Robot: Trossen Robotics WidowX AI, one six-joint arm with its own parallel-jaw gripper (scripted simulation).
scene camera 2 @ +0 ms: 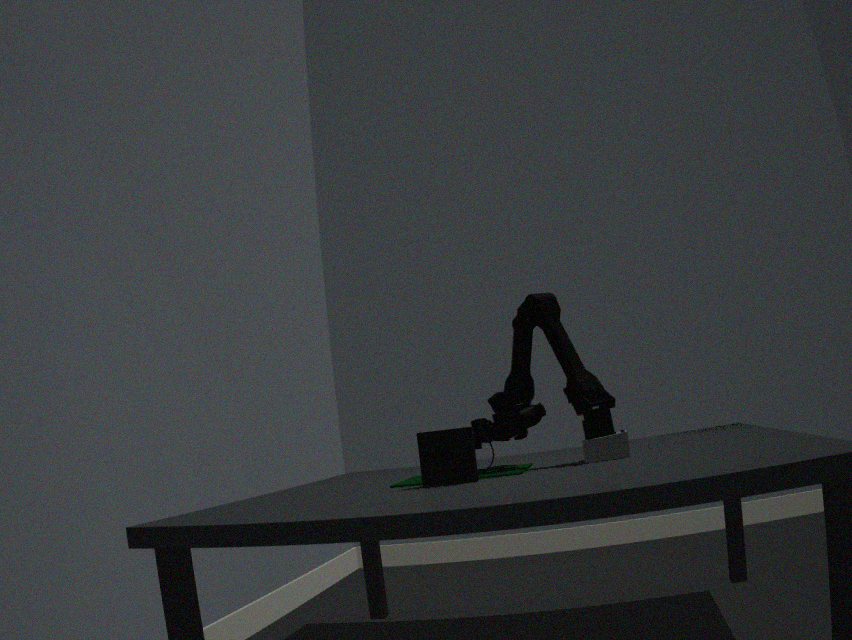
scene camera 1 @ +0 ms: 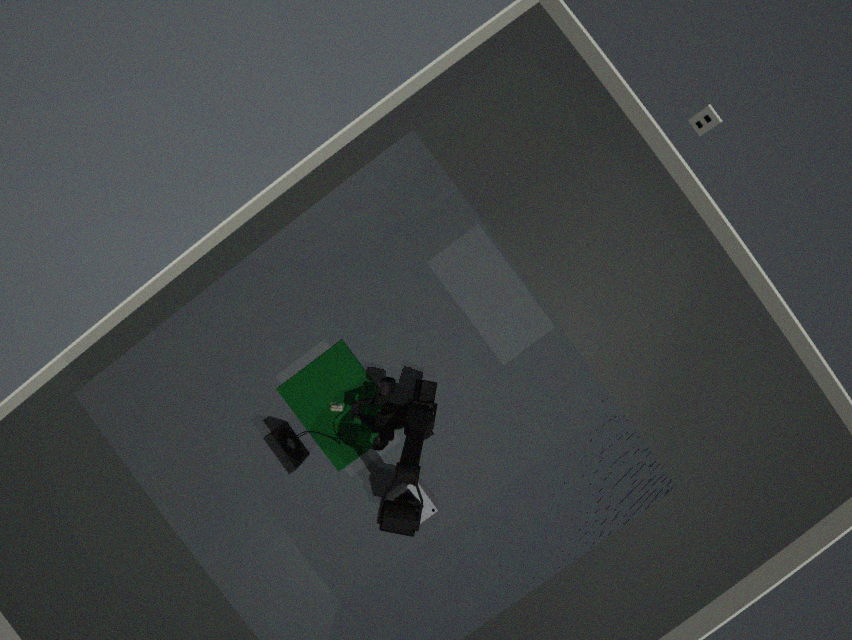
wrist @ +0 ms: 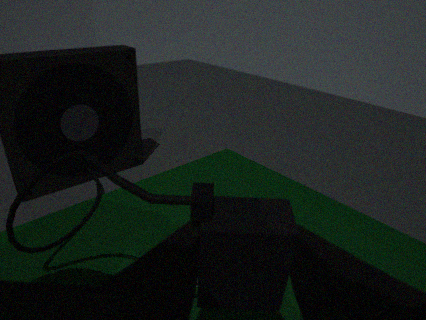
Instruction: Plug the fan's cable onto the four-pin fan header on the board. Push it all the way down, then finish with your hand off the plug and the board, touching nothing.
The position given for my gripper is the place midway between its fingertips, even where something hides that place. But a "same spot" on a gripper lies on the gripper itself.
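Scene camera 1 shows my gripper, and so does scene camera 2; my gripper (scene camera 1: 378, 399) and my gripper (scene camera 2: 486, 422) are the same spot. My gripper also appears in the wrist view (243, 234). As for a black fan, the black fan (wrist: 66, 100) and the black fan (scene camera 1: 289, 448) are the same spot.
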